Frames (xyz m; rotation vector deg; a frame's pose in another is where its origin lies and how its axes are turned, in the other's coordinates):
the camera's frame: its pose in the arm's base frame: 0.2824 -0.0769 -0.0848 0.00 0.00 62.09
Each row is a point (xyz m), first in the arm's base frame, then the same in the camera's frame.
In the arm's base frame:
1: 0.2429 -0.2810 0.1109
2: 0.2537 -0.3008 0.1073
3: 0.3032 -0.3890 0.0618
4: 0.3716 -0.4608 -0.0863
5: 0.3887 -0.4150 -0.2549
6: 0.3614 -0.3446 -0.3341
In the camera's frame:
1: -0.1988 -0.0606 0.1957
2: -0.2113 -0.0794 0.1921
3: -0.2661 -0.1645 0.1466
4: -0.2975 -0.2585 -0.0015
5: -0.2490 -0.2522 -0.1701
6: -0.1996 -0.1951 -0.2493

